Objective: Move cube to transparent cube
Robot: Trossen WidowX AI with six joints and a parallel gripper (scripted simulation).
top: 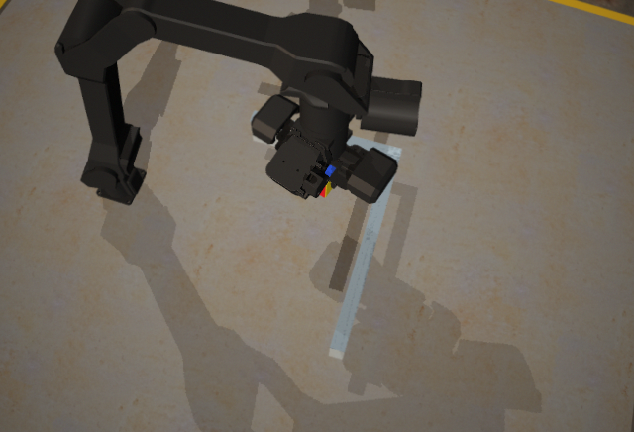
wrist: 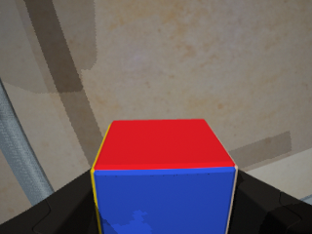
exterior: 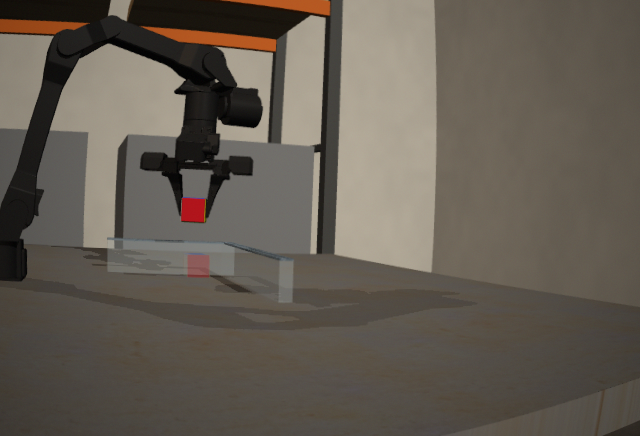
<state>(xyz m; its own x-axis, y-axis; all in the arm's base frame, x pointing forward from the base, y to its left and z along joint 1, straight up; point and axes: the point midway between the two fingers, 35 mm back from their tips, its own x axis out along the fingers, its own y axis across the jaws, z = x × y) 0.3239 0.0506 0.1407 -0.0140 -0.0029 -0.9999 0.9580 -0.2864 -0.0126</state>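
The transparent cube lies 120 mm below my hand, 70 mm to the left of it and 20 mm ahead of it.
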